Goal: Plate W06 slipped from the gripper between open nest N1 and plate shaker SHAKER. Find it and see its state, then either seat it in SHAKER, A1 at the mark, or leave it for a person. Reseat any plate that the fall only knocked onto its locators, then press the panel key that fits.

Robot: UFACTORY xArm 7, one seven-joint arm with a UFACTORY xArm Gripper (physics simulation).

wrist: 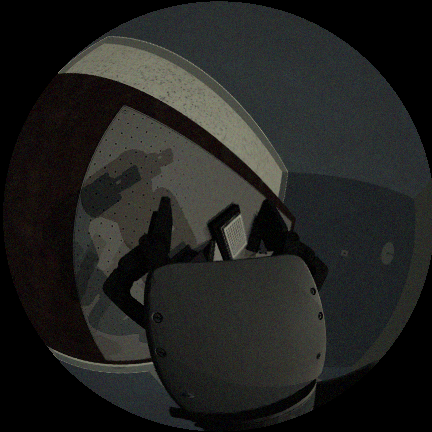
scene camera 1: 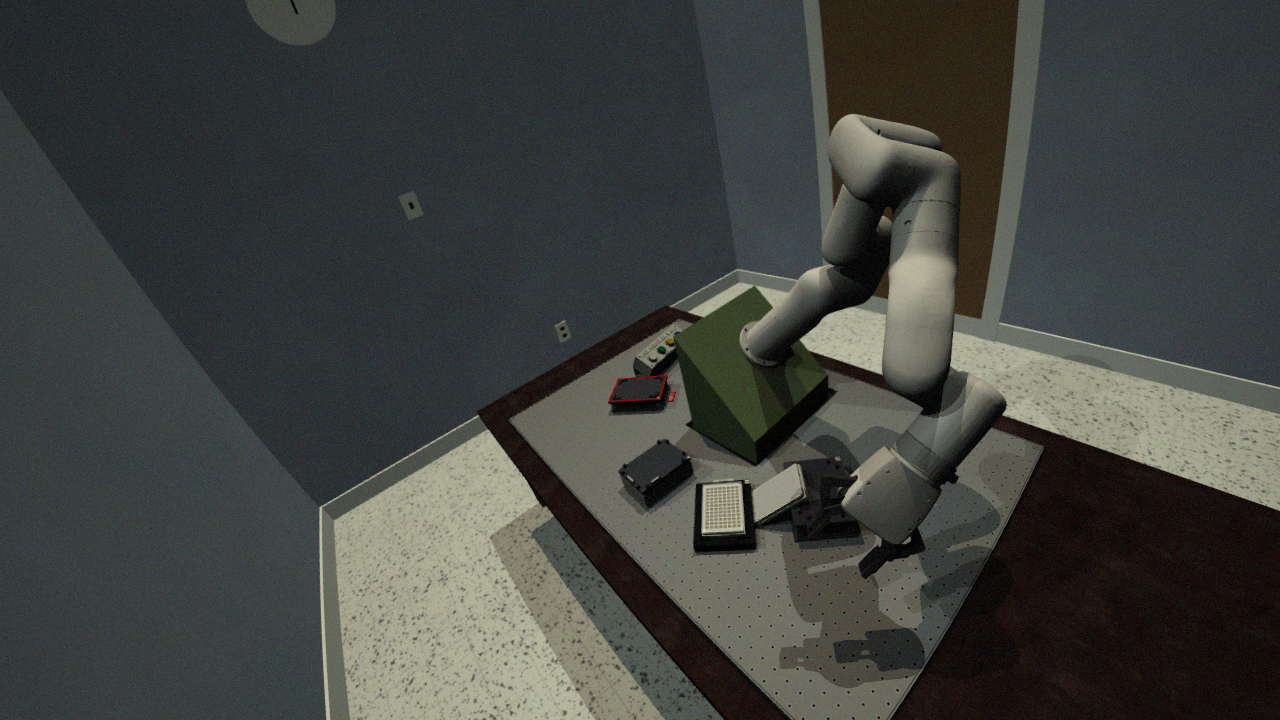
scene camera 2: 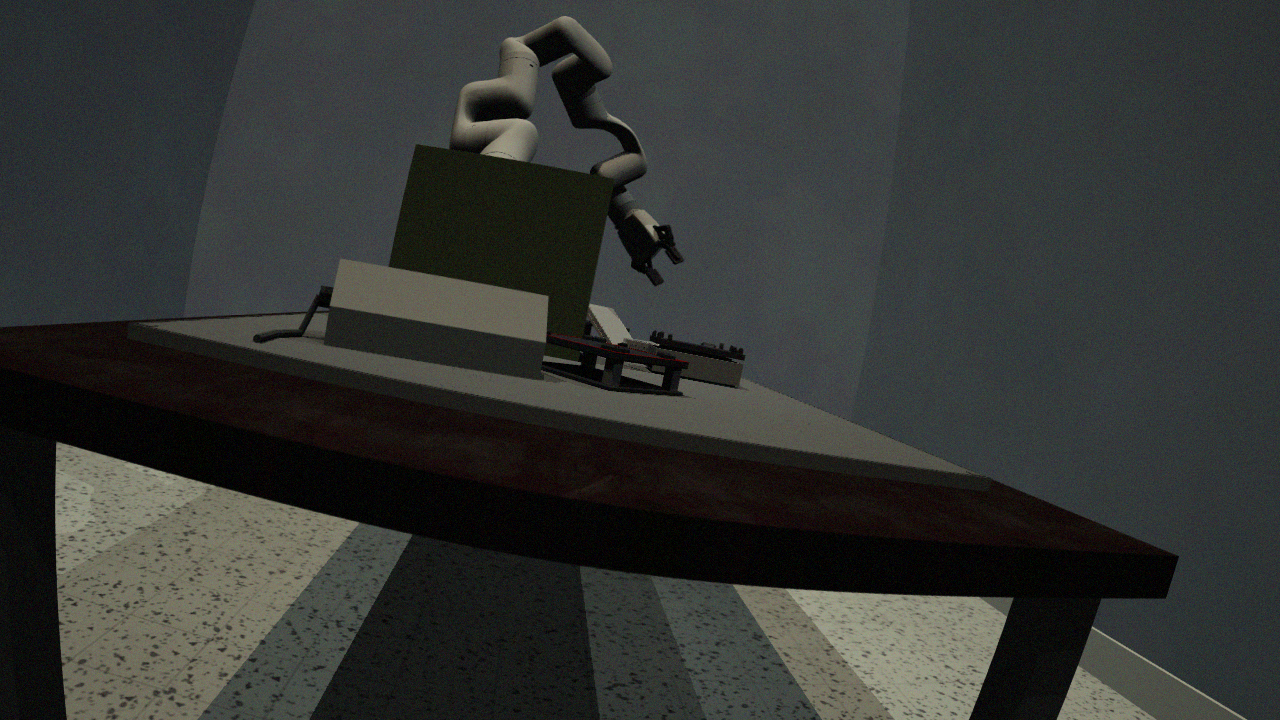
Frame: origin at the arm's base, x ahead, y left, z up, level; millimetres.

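Where they show: gripper, between the fingertips: (wrist: 217, 208) (scene camera 1: 835, 553) (scene camera 2: 669, 273); arm's base, origin of its link: (scene camera 1: 761, 344) (scene camera 2: 479, 225).
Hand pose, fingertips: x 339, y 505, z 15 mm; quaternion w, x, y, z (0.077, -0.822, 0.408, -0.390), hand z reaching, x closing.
Each offset is from my fingertips to the top centre of the thing. "*": to the spot under its first point. Level surfaces: height alone.
A pale plate (scene camera 1: 780, 494) (scene camera 2: 608, 323) leans tilted, its low edge beside a black nest {dy -283, dx -1, dz -167 mm} (scene camera 1: 725, 542) and its raised end at a dark slotted stand (scene camera 1: 827, 530). A white well plate {dy -283, dx -1, dz -157 mm} (scene camera 1: 723, 508) (wrist: 234, 235) lies in the black nest and looks level. A dark box with corner posts {* dy -453, dx +53, dz -141 mm} (scene camera 1: 656, 470) (scene camera 2: 707, 368), which looks like the shaker, stands to the left with no plate seen on top. Labels are unreadable, so I cannot tell which plate is W06. My gripper (scene camera 1: 852, 530) (scene camera 2: 668, 271) (wrist: 217, 208) is open and empty, above and beside the dark stand.
A red-rimmed nest {dy -794, dx -91, dz -150 mm} (scene camera 1: 639, 389) (scene camera 2: 617, 350) stands near the button panel {dy -920, dx -261, dz -112 mm} (scene camera 1: 657, 351) (scene camera 2: 438, 317), whose keys face away in scene camera 2. The green arm base (scene camera 1: 729, 385) (scene camera 2: 501, 223) stands behind the tilted plate. The perforated mat {dz -196 mm} (scene camera 1: 716, 595) bears these.
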